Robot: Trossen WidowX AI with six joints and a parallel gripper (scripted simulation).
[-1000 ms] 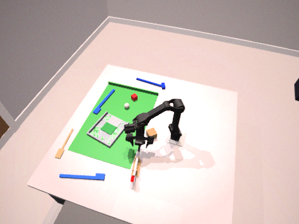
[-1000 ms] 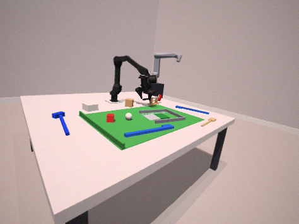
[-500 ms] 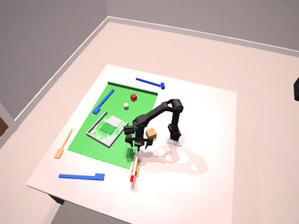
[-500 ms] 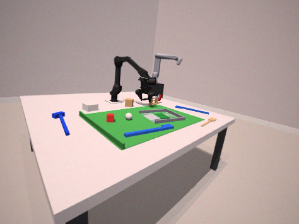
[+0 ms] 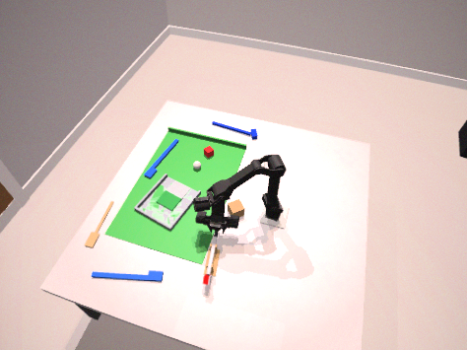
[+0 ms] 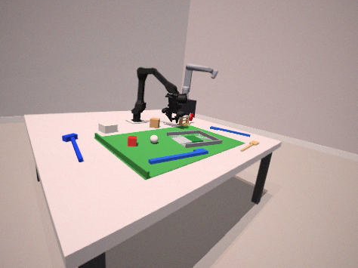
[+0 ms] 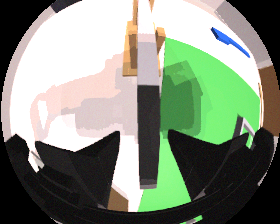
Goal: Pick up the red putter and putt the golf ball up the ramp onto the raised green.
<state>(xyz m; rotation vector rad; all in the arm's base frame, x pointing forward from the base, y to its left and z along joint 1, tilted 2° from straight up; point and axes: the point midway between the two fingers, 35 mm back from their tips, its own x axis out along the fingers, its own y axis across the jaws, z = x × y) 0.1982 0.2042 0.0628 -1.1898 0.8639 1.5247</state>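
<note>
Right now my gripper tip is 11 cm to the right of the red putter, 3 cm below it and 3 cm past it. From my gripper tip the other things lie so: grey frame: 30 cm ahead, 5 cm to the right, 2 cm below; tan box: 15 cm to the right, 3 cm behind; tan stand: 12 cm to the left, 4 cm behind.
</note>
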